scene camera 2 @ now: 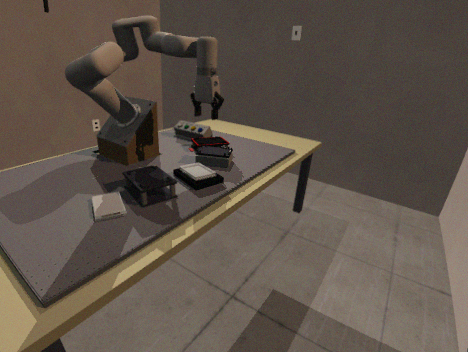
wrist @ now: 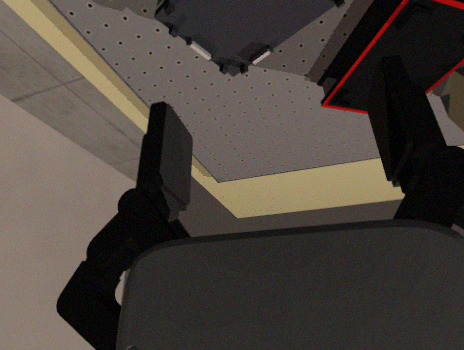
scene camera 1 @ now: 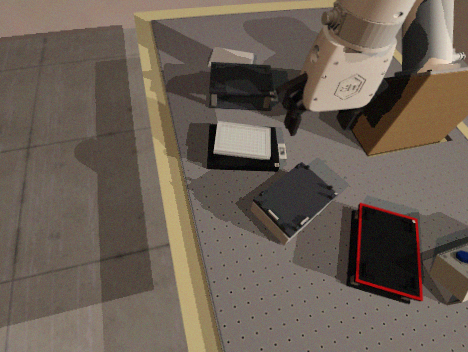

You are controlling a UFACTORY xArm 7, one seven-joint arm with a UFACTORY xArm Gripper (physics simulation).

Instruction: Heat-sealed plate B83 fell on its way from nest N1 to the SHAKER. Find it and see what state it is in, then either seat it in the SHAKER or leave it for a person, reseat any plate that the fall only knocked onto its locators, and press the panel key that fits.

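Pixels of known places: gripper, fingertip midpoint: [scene camera 2: 206, 117] [wrist: 269, 102] [scene camera 1: 316, 126]; arm's base, link origin: [scene camera 2: 129, 116] [scene camera 1: 425, 73].
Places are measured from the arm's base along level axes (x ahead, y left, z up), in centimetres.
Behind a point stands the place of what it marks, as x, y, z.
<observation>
A white plate [scene camera 1: 243, 140] @[41.4, -0.4, -13.3] [scene camera 2: 198, 171] @[43.1, -2.7, -13.3] sits on a black nest [scene camera 1: 240, 163] @[43.3, 4.4, -15.3] [scene camera 2: 204, 183] @[48.1, -5.2, -15.6], slightly skewed to it and off-centre. Another white plate [scene camera 1: 232, 56] @[34.1, -34.6, -15.9] [scene camera 2: 108, 206] @[36.3, -34.9, -15.9] lies low on the table beside a raised black stand [scene camera 1: 241, 80] @[36.6, -18.4, -11.6] [scene camera 2: 149, 177] @[37.0, -19.8, -11.6]; its marking and seal cannot be made out. A grey box with a dark top and corner locators [scene camera 1: 297, 197] @[35.6, 17.0, -11.8] [scene camera 2: 215, 156] @[39.1, 12.7, -12.6] [wrist: 240, 25] @[37.4, 18.4, -11.8], apparently the SHAKER, bears no plate. My gripper [scene camera 1: 319, 125] @[34.3, 11.9, 3.0] [scene camera 2: 206, 114] @[34.3, 11.9, 3.0] [wrist: 269, 102] @[34.3, 11.9, 3.0] is open and empty, high above the table.
A red-edged black tray [scene camera 1: 358, 245] @[27.4, 28.7, -13.3] [scene camera 2: 210, 141] @[22.6, 30.1, -13.3] [wrist: 365, 53] @[26.1, 27.0, -13.3] stands between the grey box and the button panel [scene camera 1: 447, 270] @[13.7, 37.7, -12.4] [scene camera 2: 193, 131] @[6.7, 35.1, -12.1]. The panel's blue key [scene camera 1: 462, 256] @[10.9, 36.4, -10.4] [scene camera 2: 200, 129] @[10.5, 36.5, -10.5] shows. The arm's brown base block [scene camera 1: 415, 115] @[5.1, 7.6, -4.7] [scene camera 2: 117, 148] @[3.1, -9.4, -11.9] stands at the table's other side.
</observation>
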